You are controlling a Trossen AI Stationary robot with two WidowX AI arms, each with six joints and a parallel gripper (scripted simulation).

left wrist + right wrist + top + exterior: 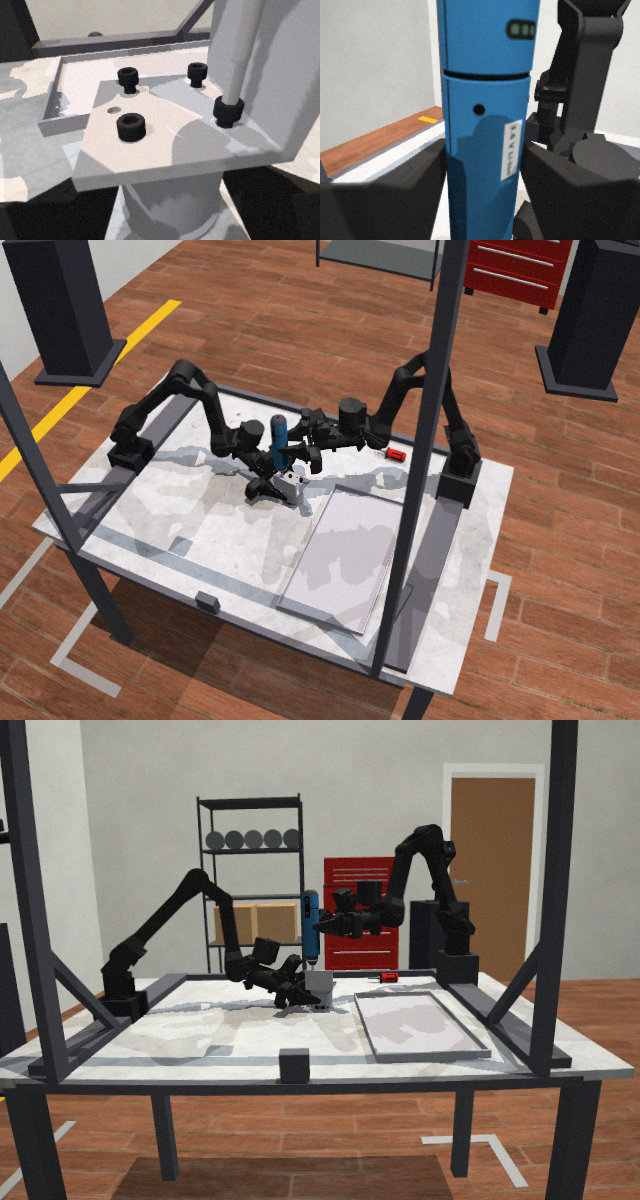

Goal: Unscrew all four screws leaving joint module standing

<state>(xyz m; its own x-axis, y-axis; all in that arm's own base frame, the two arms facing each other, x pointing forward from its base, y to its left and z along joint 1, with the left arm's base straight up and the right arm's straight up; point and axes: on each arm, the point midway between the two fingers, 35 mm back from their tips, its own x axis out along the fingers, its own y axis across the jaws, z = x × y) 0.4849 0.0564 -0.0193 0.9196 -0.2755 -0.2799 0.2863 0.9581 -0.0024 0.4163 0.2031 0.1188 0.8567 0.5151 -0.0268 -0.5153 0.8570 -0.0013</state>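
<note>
The joint module lies 30 mm to the right of my left hand, 10 mm below it and 10 mm behind it. Also, from my left hand: screwdriver bit 60 mm above, 20 mm behind; then grey bracket 40 mm above, 20 mm to the right, 10 mm behind; then shallow tray 190 mm to the right, 180 mm behind, 30 mm below.
</note>
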